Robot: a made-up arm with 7 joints. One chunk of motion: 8 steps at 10 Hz.
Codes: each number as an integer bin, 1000 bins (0 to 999) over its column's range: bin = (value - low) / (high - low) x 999, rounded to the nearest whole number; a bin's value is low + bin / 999 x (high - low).
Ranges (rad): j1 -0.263..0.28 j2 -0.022..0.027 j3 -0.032..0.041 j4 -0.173..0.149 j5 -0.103..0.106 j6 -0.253..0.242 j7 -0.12..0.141
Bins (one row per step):
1: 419 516 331 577 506 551 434
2: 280 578 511 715 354 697 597
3: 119 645 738 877 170 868 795
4: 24 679 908 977 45 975 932
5: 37 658 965 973 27 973 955
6: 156 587 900 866 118 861 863
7: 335 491 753 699 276 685 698
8: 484 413 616 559 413 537 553
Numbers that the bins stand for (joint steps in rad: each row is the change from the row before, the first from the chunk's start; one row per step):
1: -0.03526 0.00331 -0.00781 0.01298 0.00286 0.02002 -0.00661
2: -0.11081 0.00635 0.00534 0.05746 -0.02894 0.09236 0.03597
3: -0.19832 0.00964 0.02193 0.10968 -0.06743 0.17709 0.08770
4: -0.24995 0.01130 0.03435 0.14191 -0.09359 0.23011 0.12350
5: -0.24289 0.01027 0.03852 0.14062 -0.09735 0.22912 0.12950
6: -0.17821 0.00679 0.03377 0.10613 -0.07831 0.17362 0.10547
7: -0.08091 0.00208 0.02302 0.05230 -0.04526 0.08641 0.06236
8: 0.00008 -0.00174 0.01301 0.00718 -0.01660 0.01308 0.02448

